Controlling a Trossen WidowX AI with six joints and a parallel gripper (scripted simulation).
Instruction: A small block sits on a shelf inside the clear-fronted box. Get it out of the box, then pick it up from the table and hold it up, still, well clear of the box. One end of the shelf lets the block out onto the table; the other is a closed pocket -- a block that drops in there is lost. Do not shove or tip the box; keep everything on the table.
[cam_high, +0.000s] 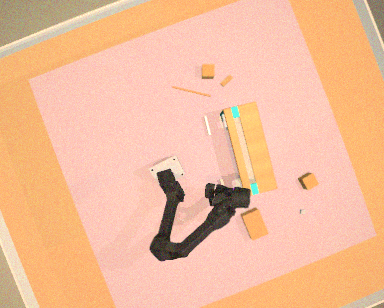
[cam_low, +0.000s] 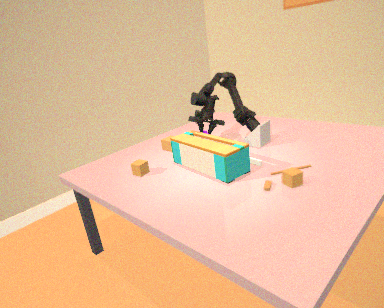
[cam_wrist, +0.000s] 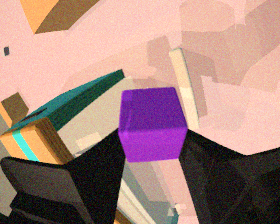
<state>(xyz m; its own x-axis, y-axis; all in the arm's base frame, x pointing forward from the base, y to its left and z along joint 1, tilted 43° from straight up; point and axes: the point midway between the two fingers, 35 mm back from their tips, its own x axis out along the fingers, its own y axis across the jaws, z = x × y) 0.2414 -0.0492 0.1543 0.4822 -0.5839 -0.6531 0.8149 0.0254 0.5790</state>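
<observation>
My gripper tip is 10 mm to the left of the purple block, 10 mm below it and 10 mm past it. From my gripper tip the other things lie so: chip: 480 mm to the left, 130 mm ahead, 80 mm below; thin stick: 480 mm to the left, 80 mm below, 40 mm behind.
</observation>
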